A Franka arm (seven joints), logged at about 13 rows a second.
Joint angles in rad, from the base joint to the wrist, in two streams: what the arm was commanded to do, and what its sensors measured. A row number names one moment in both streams.
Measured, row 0:
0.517, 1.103, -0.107, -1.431, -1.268, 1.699, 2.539
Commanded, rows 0 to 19:
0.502, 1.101, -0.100, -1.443, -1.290, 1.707, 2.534
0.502, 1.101, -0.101, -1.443, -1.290, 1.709, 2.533
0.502, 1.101, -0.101, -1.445, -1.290, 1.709, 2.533
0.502, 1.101, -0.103, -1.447, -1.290, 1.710, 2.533
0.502, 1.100, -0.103, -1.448, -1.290, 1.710, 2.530
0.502, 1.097, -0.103, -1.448, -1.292, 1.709, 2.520
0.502, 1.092, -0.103, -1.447, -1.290, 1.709, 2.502
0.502, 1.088, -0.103, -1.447, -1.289, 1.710, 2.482
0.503, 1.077, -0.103, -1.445, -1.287, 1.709, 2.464
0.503, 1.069, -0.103, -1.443, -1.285, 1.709, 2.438
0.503, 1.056, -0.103, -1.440, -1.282, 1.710, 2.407
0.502, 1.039, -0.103, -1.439, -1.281, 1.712, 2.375
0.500, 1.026, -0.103, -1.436, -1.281, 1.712, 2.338
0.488, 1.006, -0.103, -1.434, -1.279, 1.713, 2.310
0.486, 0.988, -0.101, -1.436, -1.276, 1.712, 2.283
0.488, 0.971, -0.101, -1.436, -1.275, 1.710, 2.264
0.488, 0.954, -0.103, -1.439, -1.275, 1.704, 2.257
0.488, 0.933, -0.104, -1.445, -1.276, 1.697, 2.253
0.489, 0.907, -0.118, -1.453, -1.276, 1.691, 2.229
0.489, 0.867, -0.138, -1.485, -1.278, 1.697, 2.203
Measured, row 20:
0.497, 0.952, -0.122, -1.414, -1.269, 1.694, 2.244
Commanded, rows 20 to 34:
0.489, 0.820, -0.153, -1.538, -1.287, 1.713, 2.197
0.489, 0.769, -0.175, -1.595, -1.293, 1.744, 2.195
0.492, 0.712, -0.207, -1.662, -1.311, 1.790, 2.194
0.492, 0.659, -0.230, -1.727, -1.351, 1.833, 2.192
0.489, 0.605, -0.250, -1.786, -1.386, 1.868, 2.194
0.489, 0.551, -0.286, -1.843, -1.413, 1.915, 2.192
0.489, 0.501, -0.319, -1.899, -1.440, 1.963, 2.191
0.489, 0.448, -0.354, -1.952, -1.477, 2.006, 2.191
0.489, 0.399, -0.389, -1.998, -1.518, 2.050, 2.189
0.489, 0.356, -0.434, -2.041, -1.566, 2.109, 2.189
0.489, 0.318, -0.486, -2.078, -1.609, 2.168, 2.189
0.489, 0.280, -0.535, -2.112, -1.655, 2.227, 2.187
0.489, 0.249, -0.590, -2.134, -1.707, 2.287, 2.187
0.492, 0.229, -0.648, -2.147, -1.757, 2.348, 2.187
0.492, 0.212, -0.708, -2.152, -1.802, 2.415, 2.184
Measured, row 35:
0.485, 0.298, -0.625, -2.086, -1.716, 2.318, 2.189
